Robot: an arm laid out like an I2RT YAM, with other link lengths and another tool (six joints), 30 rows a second.
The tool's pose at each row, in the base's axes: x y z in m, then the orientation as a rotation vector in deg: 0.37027, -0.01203, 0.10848, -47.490, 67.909, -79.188; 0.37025, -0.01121, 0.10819, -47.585, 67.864, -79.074; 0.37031, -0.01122, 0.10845, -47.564, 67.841, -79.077; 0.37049, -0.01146, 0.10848, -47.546, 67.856, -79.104; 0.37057, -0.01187, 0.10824, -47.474, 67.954, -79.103; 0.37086, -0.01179, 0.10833, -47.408, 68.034, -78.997; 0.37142, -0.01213, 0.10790, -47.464, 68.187, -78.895; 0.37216, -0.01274, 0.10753, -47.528, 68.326, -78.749; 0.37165, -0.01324, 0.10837, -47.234, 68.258, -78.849; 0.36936, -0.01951, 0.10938, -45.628, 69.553, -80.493; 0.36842, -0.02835, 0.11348, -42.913, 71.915, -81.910
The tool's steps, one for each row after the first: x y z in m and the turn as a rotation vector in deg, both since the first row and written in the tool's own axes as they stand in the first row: -0.00076, 0.00034, -0.00026, -0.054, -0.122, 0.024; -0.00079, 0.00011, -0.00013, -0.027, -0.128, 0.032; -0.00059, 0.00011, 0.00009, -0.020, -0.098, 0.024; -0.00018, 0.00033, 0.00019, -0.042, -0.009, 0.073; -0.00032, 0.00033, 0.00047, -0.083, 0.011, 0.192; -0.00002, 0.00087, 0.00096, -0.236, 0.038, 0.244; 0.00049, 0.00138, 0.00168, -0.397, 0.030, 0.321; 0.00096, 0.00039, 0.00152, -0.167, 0.142, 0.414; 0.00734, -0.00172, 0.00089, 0.330, 2.401, 0.240; 0.01558, -0.00662, 0.00287, 0.678, 5.643, 0.887
